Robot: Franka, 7 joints.
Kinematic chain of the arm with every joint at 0, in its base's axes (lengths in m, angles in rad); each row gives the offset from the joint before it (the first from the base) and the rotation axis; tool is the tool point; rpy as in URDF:
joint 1: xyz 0 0 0.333 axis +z
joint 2: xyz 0 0 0 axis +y
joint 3: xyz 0 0 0.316 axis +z
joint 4: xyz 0.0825 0 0 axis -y
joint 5: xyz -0.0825 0 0.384 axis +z
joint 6: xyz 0 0 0 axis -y
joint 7: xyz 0.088 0 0 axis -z
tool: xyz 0 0 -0.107 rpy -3.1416 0 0
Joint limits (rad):
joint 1: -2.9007..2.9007
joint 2: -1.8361..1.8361
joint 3: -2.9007..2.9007
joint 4: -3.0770..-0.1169
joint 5: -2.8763..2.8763
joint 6: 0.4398..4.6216
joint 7: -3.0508..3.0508
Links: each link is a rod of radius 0.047 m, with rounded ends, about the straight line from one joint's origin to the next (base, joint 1, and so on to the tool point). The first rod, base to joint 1, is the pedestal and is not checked.
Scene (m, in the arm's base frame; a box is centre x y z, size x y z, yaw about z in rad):
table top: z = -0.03
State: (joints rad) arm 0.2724 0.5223 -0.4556 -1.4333 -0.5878 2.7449 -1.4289
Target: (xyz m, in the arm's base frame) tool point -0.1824 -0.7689 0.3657
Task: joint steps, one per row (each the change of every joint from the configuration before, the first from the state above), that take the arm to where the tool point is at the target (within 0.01 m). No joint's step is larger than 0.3 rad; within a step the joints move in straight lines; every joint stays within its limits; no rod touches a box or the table.
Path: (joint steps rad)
1: -0.2983 0.0942 -0.0986 0.0309 0.0096 -0.0129 0.0000
2: -0.2983 0.0942 -0.0987 0.0309 0.0095 -0.0129 0.0000
3: -0.2983 0.0942 -0.0986 0.0309 0.0096 -0.0129 0.0000
4: -0.2983 0.0942 -0.0987 0.0309 0.0096 -0.0129 0.0000
5: -0.2983 0.0942 -0.0986 0.0309 0.0095 -0.0129 0.0000

